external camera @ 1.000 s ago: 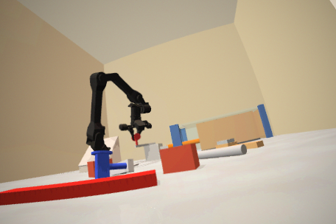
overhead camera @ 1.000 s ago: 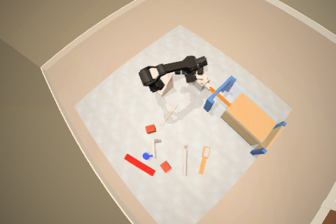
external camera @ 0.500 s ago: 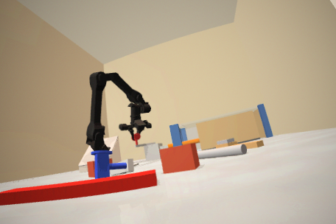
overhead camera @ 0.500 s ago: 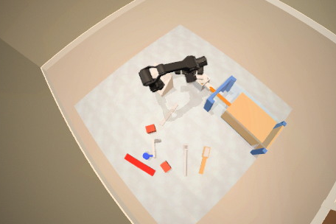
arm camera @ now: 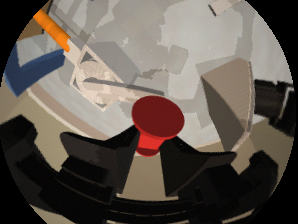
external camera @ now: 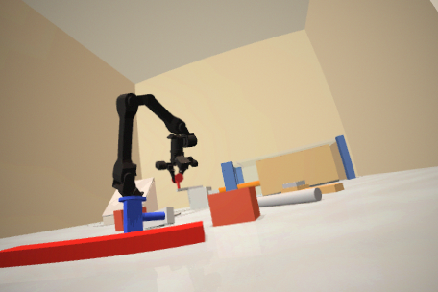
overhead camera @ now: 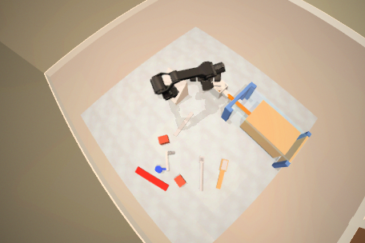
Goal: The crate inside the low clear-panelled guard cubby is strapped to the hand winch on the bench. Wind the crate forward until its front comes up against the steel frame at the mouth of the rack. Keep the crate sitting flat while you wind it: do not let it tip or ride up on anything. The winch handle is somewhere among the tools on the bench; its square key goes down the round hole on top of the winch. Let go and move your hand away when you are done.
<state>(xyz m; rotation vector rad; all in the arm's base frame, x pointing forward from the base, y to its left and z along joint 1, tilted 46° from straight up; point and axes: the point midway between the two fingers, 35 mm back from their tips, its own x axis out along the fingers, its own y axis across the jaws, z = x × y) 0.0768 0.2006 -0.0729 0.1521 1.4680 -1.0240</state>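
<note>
Right now my gripper tip is 40 mm short of the winch handle, 20 mm to the right of it and 30 mm above it. Also, from my gripper tip: grey winch 60 mm ahead, 50 mm to the left, 100 mm below; then red knob 10 mm ahead, 10 mm to the right; then blue frame post 240 mm ahead, 80 mm to the left, 30 mm below.
</note>
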